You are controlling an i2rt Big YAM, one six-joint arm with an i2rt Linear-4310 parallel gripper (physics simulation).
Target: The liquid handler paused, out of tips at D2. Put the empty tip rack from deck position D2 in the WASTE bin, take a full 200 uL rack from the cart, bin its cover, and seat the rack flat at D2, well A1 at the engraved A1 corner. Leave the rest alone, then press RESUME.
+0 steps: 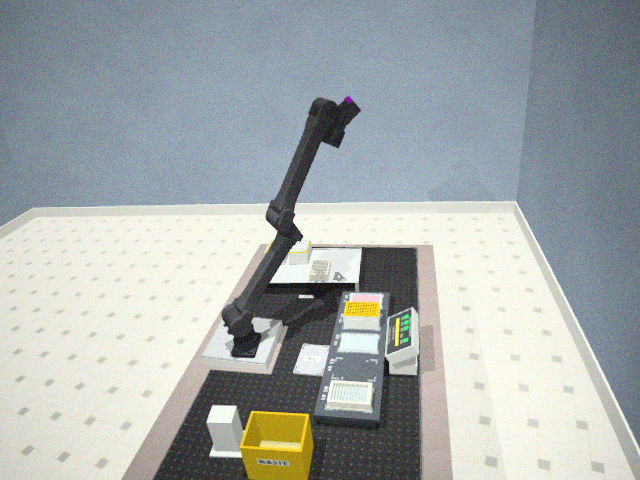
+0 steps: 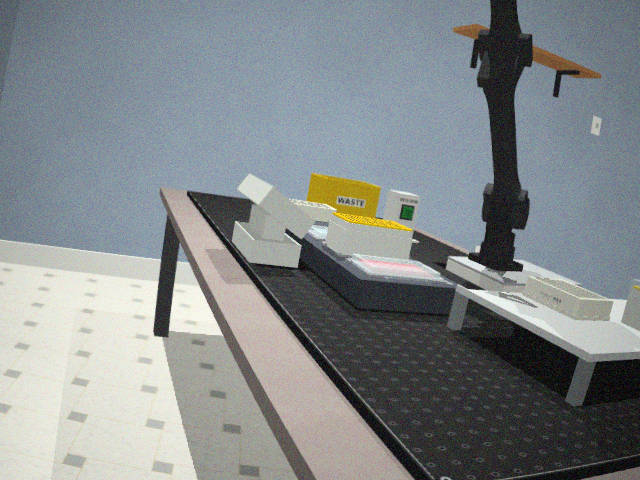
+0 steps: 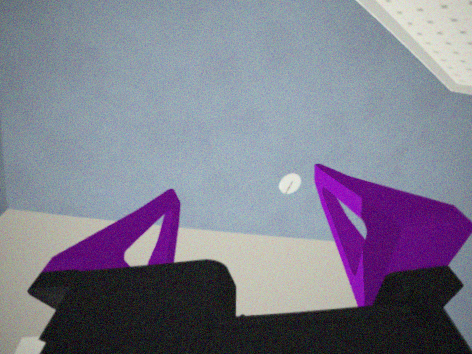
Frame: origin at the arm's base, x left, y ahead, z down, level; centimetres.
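Seen in the pictures: gripper, fingertip midpoint: [image 3: 242, 184]; arm's base, link origin: [image 1: 246, 346] [image 2: 495, 264].
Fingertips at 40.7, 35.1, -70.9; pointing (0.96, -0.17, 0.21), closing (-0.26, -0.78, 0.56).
Pixels of each thing's middle, then the offset from my fingertips to it, as dx, dy, dz. "*": a spot on its surface instead.
- yellow WASTE bin, body centre: [image 2: 341, 204] [image 1: 278, 447] -85.2, -14.5, +67.1
- pale flat thing, body centre: [image 1: 281, 458] -85.2, -14.5, +72.0
- bare slot, surface spot: [image 1: 354, 368] * -53.2, +4.5, +69.1
- pale blue plate, body centre: [image 1: 358, 342] -41.4, +5.6, +68.4
- white cart, body centre: [image 2: 610, 338] [image 1: 311, 269] +10.6, -17.8, +70.5
- rack with a yellow band, body centre: [image 1: 300, 251] +17.4, -23.0, +64.6
- green button, surface spot: [image 2: 406, 212] * -76.3, -30.2, +65.8
- white box, body centre: [image 2: 400, 215] [image 1: 226, 429] -80.0, -30.7, +67.3
- yellow-topped rack, body centre: [image 2: 369, 237] [image 1: 362, 315] -29.1, +6.5, +66.1
- pink plate, body centre: [image 2: 396, 268] [image 1: 365, 300] -16.7, +7.5, +68.4
- pale labelled sheet, body centre: [image 1: 312, 359] -44.6, -10.7, +73.1
My gripper [image 1: 348, 99] [image 3: 242, 184] is open with nothing between its purple fingers, raised high above the bench. The yellow WASTE bin [image 1: 276, 454] [image 2: 343, 193] has a pale flat thing [image 1: 279, 444] inside. On the dark deck [image 1: 347, 416] [image 2: 330, 276], a bare slot [image 1: 354, 368] with corner marks lies between a cream rack [image 1: 349, 394] and a pale blue plate [image 1: 358, 342]. Its label is too small to read. The white cart [image 1: 289, 276] [image 2: 542, 322] holds a rack with a yellow band [image 1: 299, 252] and a cream rack [image 1: 320, 269] [image 2: 568, 298]. A green button [image 2: 406, 212] shows on a white box [image 1: 225, 428]; its label is blurred.
A yellow-topped rack [image 1: 361, 314] [image 2: 369, 237] and a pink plate [image 1: 366, 298] [image 2: 395, 267] sit at the deck's far end. A tilted panel [image 1: 402, 333] [image 2: 279, 206] stands beside the deck. A pale labelled sheet [image 1: 310, 359] lies near the arm's base.
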